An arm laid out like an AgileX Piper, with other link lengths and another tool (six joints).
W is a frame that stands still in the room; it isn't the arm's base.
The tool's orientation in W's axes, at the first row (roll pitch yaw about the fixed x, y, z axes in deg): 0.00, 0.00, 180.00
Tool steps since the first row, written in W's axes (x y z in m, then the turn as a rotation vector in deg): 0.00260, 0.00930, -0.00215, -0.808, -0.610, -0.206; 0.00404, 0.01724, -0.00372, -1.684, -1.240, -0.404; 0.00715, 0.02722, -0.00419, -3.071, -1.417, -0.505; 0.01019, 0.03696, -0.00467, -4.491, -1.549, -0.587; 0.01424, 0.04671, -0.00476, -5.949, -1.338, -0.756; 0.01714, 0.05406, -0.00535, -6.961, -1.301, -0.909; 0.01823, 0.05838, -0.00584, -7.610, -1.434, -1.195; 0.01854, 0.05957, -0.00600, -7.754, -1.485, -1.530; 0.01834, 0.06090, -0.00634, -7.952, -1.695, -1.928; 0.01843, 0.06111, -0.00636, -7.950, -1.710, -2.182
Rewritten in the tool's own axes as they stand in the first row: -0.00260, -0.00930, -0.00215, 0.808, 0.610, -0.206; -0.00404, -0.01724, -0.00372, 1.684, 1.240, -0.404; -0.00715, -0.02722, -0.00419, 3.071, 1.417, -0.505; -0.01019, -0.03696, -0.00467, 4.491, 1.549, -0.587; -0.01424, -0.04671, -0.00476, 5.949, 1.338, -0.756; -0.01714, -0.05406, -0.00535, 6.961, 1.301, -0.909; -0.01823, -0.05838, -0.00584, 7.610, 1.434, -1.195; -0.01854, -0.05957, -0.00600, 7.754, 1.485, -1.530; -0.01834, -0.06090, -0.00634, 7.952, 1.695, -1.928; -0.01843, -0.06111, -0.00636, 7.950, 1.710, -2.182
